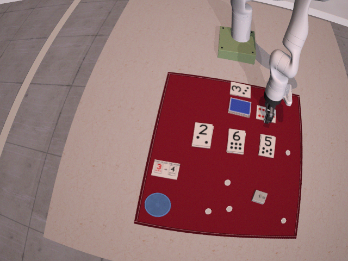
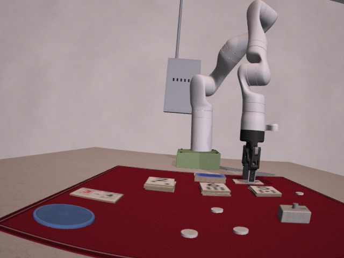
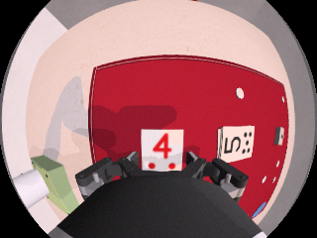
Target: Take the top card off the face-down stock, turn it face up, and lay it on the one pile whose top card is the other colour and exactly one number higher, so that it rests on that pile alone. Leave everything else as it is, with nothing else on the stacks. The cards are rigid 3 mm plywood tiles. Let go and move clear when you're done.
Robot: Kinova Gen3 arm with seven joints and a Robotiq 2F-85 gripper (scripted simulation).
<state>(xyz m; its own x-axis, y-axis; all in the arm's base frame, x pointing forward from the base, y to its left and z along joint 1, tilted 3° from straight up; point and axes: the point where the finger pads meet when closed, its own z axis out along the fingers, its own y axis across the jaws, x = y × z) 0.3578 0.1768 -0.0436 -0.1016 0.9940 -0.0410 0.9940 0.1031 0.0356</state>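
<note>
The red mat lies 200 mm ahead of my hand, 100 mm to the right of it and 30 mm below it. Also, from my hand: grey knobbed block 350 mm ahead, 40 mm to the left.
</note>
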